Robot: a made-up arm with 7 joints. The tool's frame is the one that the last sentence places.
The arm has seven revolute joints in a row. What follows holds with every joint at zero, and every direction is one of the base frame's. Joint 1 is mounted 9 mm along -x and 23 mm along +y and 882 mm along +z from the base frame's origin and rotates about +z. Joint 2 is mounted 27 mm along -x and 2 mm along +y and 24 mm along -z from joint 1 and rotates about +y. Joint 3 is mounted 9 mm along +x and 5 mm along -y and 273 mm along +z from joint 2 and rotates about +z. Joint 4 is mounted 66 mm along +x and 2 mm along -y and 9 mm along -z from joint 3 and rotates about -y. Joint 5 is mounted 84 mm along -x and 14 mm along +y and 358 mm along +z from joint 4 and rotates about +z. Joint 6 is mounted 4 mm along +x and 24 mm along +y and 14 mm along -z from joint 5 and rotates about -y. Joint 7 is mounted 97 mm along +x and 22 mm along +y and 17 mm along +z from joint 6 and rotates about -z. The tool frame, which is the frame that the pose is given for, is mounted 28 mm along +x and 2 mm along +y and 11 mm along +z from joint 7; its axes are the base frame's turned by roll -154.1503, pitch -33.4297 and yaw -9.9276 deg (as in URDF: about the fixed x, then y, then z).
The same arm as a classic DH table. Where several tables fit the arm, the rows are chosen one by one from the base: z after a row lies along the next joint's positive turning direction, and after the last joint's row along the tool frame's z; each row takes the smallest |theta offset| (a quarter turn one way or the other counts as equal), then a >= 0, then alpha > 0; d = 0 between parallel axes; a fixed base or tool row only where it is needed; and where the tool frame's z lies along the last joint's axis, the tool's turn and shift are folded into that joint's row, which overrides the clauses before.
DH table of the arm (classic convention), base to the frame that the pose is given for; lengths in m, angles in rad. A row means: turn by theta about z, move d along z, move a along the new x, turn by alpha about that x. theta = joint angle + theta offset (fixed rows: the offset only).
base (fixed): theta0 -1.1978  d 0.0000  a -0.0247  alpha 0.0000
joint 1: theta0 1.1978  d 0.8580  a -0.0270  alpha -1.5708
joint 2: theta0 0.0000  d -0.0030  a 0.0090  alpha 1.5708
joint 3: theta0 0.0000  d 0.2640  a 0.0660  alpha 1.5708
joint 4: theta0 0.0000  d -0.0120  a -0.0840  alpha -1.5708
joint 5: theta0 0.0000  d 0.3440  a 0.0040  alpha 1.5708
joint 6: theta0 0.0000  d -0.0460  a 0.0970  alpha 1.5708
joint 7: theta0 1.0227  d -0.0564  a 0.0129  alpha 0.7211
tool (fixed): theta0 -0.9871  d 0.0378  a 0.0000  alpha 0.0000

